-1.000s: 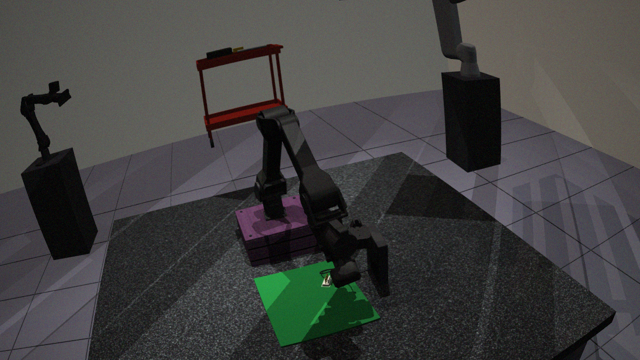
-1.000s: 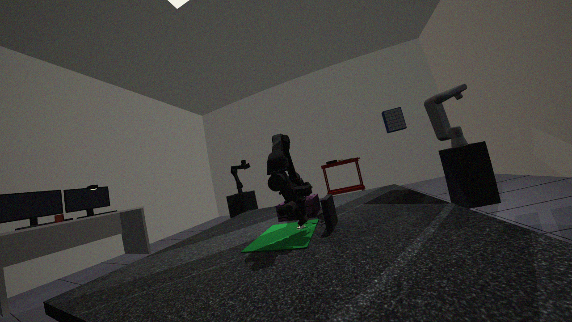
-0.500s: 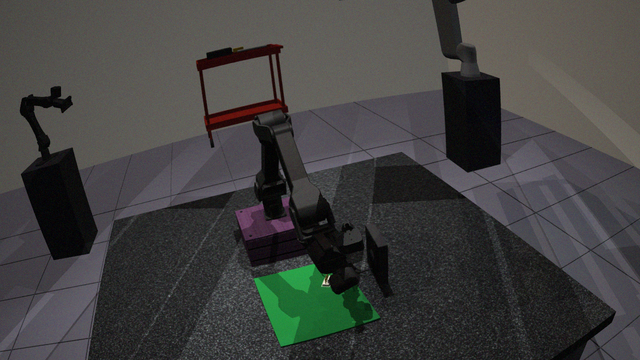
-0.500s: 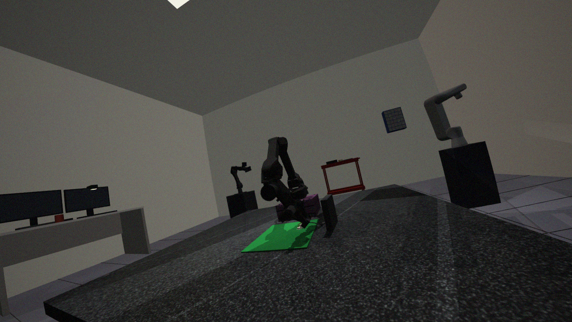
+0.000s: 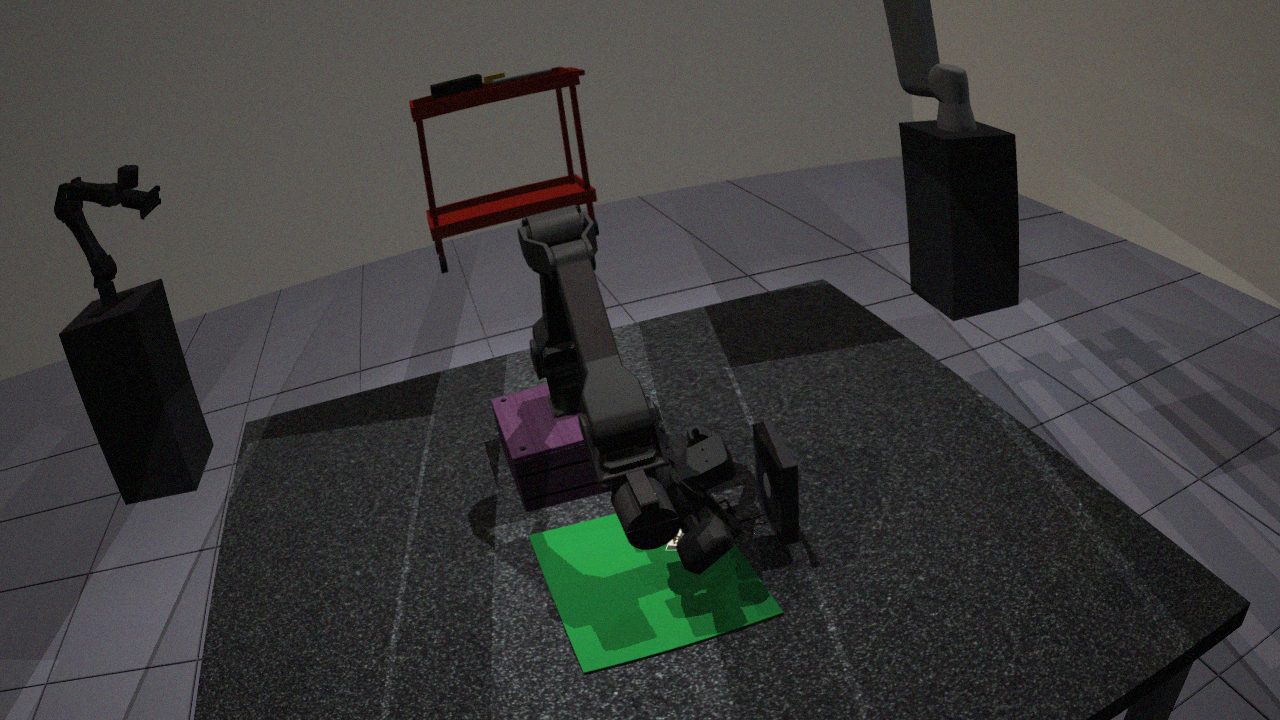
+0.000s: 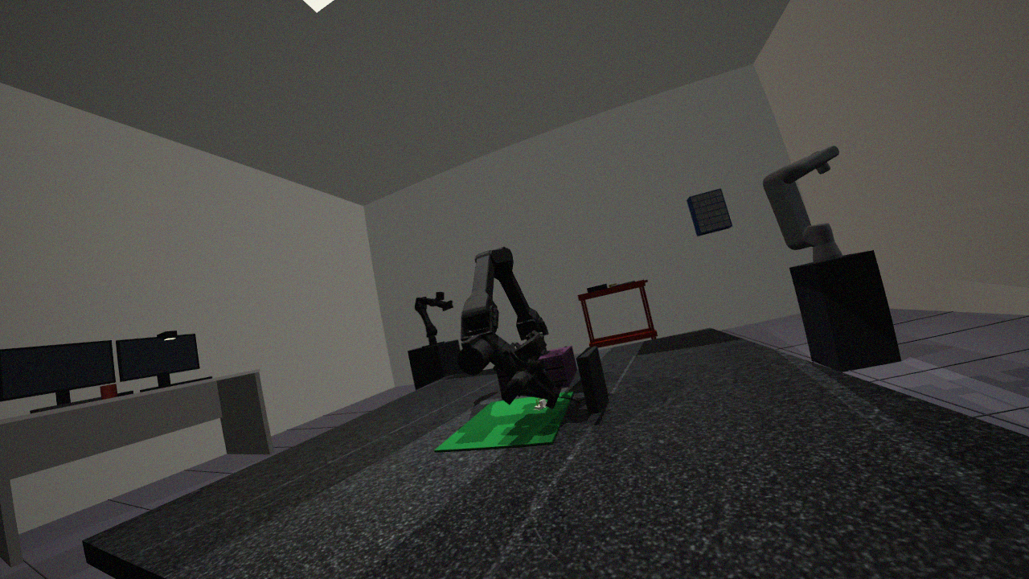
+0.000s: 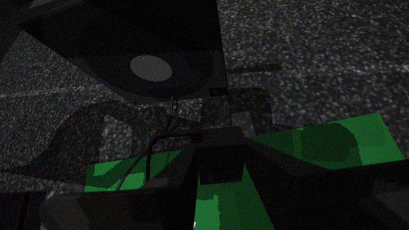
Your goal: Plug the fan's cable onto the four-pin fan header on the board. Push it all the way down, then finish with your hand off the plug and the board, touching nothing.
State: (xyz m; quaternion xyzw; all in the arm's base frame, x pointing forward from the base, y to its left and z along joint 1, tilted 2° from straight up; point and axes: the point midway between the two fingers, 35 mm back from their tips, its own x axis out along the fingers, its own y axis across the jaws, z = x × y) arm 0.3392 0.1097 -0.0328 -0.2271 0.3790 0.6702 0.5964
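Now: the white four-pin header 60 mm to the right of my gripper tip, 50 mm behind it and 40 mm below it. Also, from my gripper tip: black fan: 70 mm to the left, 50 mm behind, 10 mm above; green board: 110 mm to the right, 60 mm below; dark fan plug: 10 mm to the right.
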